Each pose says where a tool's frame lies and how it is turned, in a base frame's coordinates. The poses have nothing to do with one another.
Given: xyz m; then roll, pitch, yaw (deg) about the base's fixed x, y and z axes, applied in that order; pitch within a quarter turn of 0, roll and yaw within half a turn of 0.
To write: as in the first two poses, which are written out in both.
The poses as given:
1: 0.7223 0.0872 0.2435 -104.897 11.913 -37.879
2: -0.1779 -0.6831 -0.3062 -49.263 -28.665 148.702
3: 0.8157 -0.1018 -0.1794 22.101 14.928 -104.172
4: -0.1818 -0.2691 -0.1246 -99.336 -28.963 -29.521
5: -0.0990 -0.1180 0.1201 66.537 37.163 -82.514
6: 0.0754 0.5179 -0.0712 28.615 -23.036 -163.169
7: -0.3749 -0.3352 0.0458 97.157 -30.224 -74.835
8: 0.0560 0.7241 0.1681 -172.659 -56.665 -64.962
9: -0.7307 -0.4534 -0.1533 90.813 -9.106 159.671
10: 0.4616 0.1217 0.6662 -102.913 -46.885 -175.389
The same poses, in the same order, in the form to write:
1: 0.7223 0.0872 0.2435 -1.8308 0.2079 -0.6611
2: -0.1779 -0.6831 -0.3062 -0.8598 -0.5003 2.5953
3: 0.8157 -0.1018 -0.1794 0.3857 0.2605 -1.8181
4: -0.1818 -0.2691 -0.1246 -1.7337 -0.5055 -0.5152
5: -0.0990 -0.1180 0.1201 1.1613 0.6486 -1.4401
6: 0.0754 0.5179 -0.0712 0.4994 -0.4021 -2.8478
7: -0.3749 -0.3352 0.0458 1.6957 -0.5275 -1.3061
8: 0.0560 0.7241 0.1681 -3.0135 -0.9890 -1.1338
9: -0.7307 -0.4534 -0.1533 1.5850 -0.1589 2.7868
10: 0.4616 0.1217 0.6662 -1.7962 -0.8183 -3.0611
